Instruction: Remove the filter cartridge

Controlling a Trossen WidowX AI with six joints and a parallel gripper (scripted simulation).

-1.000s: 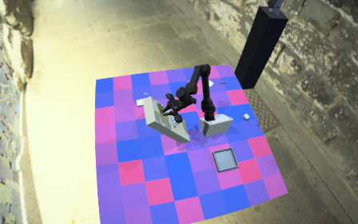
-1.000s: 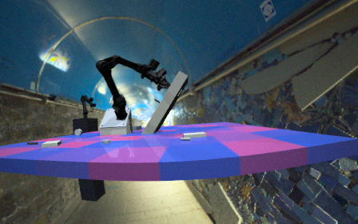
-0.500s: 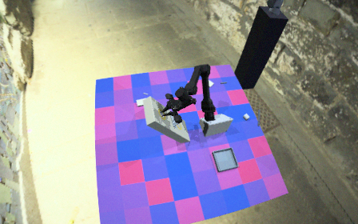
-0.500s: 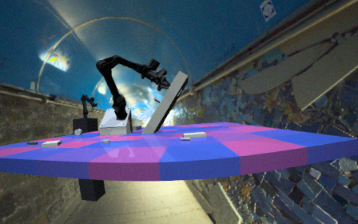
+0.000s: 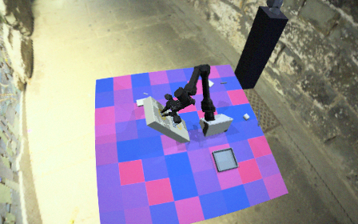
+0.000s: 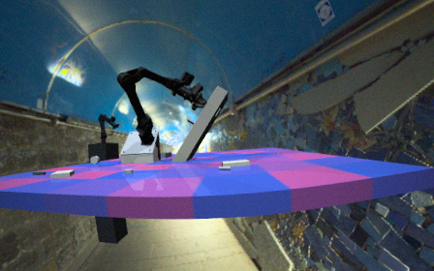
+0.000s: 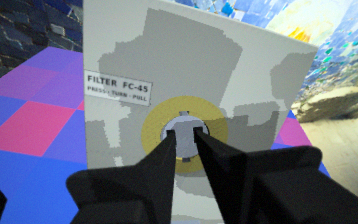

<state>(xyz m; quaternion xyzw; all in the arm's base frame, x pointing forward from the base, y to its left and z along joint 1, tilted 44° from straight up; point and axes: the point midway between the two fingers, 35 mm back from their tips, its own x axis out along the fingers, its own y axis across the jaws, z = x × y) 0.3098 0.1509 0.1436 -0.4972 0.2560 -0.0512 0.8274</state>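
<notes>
Now: gripper tip 1 cm short of the round filter cartridge and 1 cm above it. Also, from my gripper tip: grey tray 41 cm behind, 27 cm to the left, 27 cm below.
</notes>
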